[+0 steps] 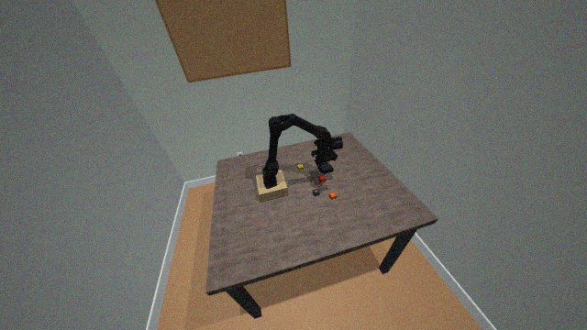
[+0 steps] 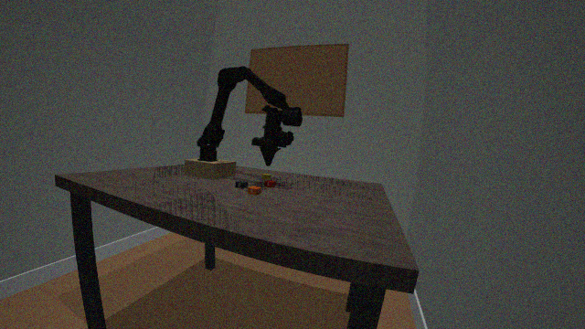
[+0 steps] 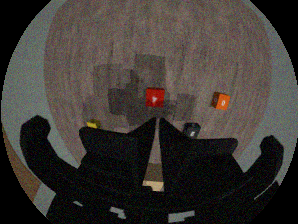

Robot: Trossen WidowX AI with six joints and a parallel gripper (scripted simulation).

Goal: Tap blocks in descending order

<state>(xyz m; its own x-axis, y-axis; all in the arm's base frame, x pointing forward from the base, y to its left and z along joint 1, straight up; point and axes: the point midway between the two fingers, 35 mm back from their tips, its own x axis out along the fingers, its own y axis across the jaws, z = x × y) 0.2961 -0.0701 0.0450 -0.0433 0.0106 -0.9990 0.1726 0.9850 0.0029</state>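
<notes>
The black block lies 70 mm behind my gripper tip, 70 mm to the right of it and 70 mm below it. The rest, counted from my gripper tip: red block: 10 mm ahead, 70 mm below; orange block: 140 mm to the right, 70 mm below; yellow block: 50 mm behind, 170 mm to the left, 70 mm below.
</notes>
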